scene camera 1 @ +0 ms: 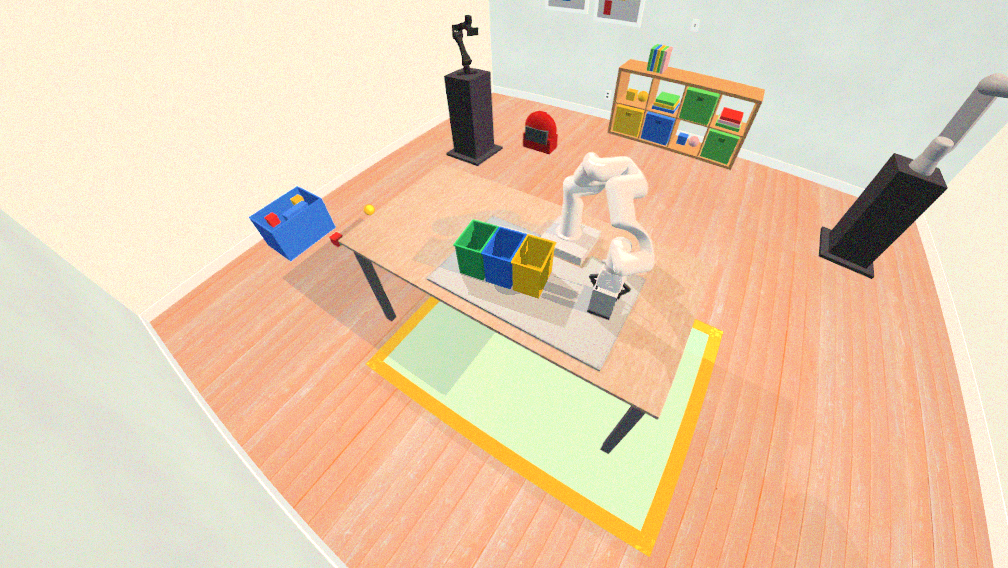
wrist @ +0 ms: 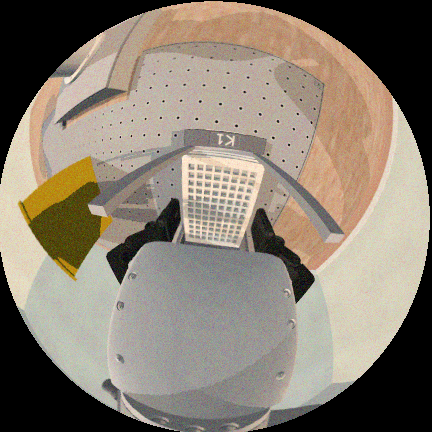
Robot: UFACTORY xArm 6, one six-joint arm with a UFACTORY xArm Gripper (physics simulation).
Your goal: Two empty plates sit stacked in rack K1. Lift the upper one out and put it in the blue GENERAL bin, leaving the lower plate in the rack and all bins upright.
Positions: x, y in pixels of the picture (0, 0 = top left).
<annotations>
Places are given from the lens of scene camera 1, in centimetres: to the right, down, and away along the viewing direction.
yellow bin [scene camera 1: 532, 264]: 13, -9, 159
blue bin [scene camera 1: 497, 255]: -3, -13, 158
green bin [scene camera 1: 473, 240]: -14, -20, 161
</annotations>
